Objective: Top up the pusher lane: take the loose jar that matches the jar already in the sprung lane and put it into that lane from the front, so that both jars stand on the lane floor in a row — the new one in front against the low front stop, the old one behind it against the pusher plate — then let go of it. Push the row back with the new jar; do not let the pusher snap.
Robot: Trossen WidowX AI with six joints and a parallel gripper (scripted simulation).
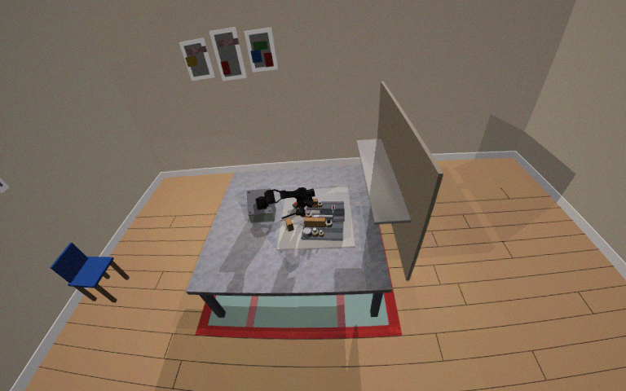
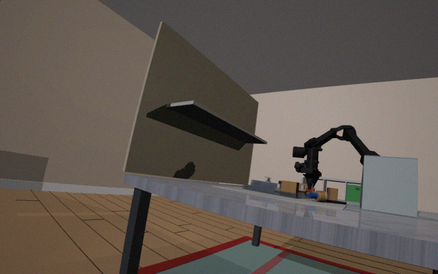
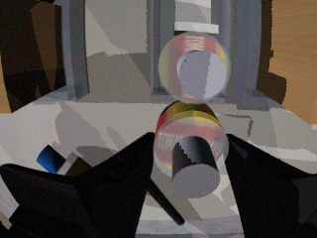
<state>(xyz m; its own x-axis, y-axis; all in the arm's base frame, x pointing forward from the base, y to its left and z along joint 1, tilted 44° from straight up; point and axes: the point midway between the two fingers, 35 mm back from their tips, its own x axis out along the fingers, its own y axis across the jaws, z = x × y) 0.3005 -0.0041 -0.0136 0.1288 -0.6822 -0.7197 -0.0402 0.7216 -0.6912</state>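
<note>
Right now my gripper tip is 110 mm past the thin black rod, 20 mm to the right of it and 40 mm above it. Also, from my gripper tip: brown box 80 mm behind, 110 mm to the right, 10 mm below; shelf 540 mm ahead, 90 mm to the left, 320 mm above.
</note>
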